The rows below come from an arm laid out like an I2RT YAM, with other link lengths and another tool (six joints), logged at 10 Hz.
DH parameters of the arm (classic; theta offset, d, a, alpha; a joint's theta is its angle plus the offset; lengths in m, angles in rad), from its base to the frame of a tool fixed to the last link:
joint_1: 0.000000 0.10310 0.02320 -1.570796
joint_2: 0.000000 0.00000 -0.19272 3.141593
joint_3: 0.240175 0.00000 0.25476 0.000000
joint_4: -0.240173 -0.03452 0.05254 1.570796
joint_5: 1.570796 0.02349 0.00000 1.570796
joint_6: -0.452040 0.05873 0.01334 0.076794
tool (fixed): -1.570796 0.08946 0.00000 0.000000
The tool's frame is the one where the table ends.
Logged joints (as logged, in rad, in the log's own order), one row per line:
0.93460, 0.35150, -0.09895, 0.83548, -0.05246, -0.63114
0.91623, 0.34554, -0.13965, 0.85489, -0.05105, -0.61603
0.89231, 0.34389, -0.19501, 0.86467, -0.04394, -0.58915
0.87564, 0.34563, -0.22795, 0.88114, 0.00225, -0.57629
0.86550, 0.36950, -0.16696, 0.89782, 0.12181, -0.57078
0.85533, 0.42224, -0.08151, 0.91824, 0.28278, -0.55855
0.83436, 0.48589, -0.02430, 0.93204, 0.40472, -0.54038
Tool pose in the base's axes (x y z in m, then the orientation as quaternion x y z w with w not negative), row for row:
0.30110, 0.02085, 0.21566, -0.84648, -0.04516, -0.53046, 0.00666
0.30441, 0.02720, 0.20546, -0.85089, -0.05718, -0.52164, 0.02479
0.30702, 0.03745, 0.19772, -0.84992, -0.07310, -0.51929, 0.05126
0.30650, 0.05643, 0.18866, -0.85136, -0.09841, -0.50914, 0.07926
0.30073, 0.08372, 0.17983, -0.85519, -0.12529, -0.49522, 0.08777
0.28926, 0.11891, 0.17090, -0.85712, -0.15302, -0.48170, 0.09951
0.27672, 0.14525, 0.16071, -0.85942, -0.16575, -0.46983, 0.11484
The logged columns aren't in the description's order. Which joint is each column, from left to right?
Columns, left to right: joint_3, joint_6, joint_5, joint_2, joint_1, joint_4.
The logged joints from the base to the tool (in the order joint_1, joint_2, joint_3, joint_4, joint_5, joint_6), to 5 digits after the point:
-0.05246, 0.83548, 0.93460, -0.63114, -0.09895, 0.35150
-0.05105, 0.85489, 0.91623, -0.61603, -0.13965, 0.34554
-0.04394, 0.86467, 0.89231, -0.58915, -0.19501, 0.34389
0.00225, 0.88114, 0.87564, -0.57629, -0.22795, 0.34563
0.12181, 0.89782, 0.86550, -0.57078, -0.16696, 0.36950
0.28278, 0.91824, 0.85533, -0.55855, -0.08151, 0.42224
0.40472, 0.93204, 0.83436, -0.54038, -0.02430, 0.48589

